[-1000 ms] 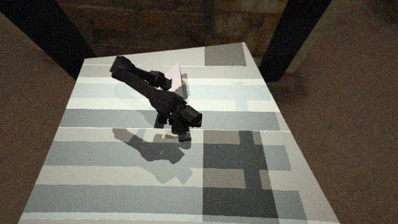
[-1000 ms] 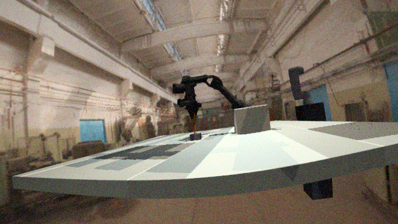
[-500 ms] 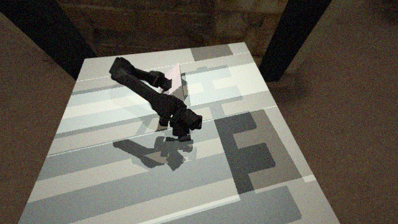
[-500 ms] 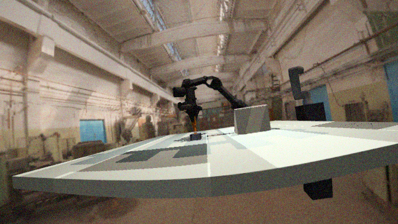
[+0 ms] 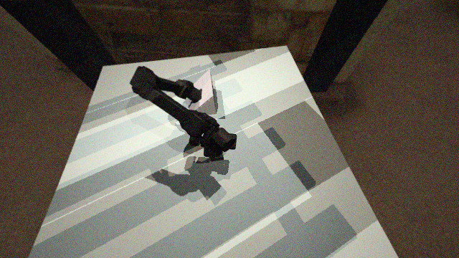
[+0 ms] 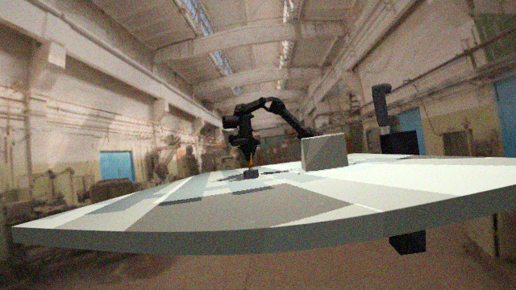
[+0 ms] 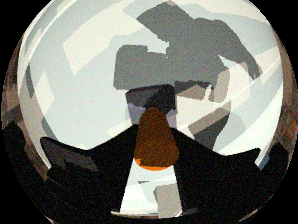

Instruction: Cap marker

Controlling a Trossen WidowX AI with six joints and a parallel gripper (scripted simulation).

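My gripper tip is 10 mm below the orange cap. The rest, counted from my gripper tip: holder block 60 mm below.
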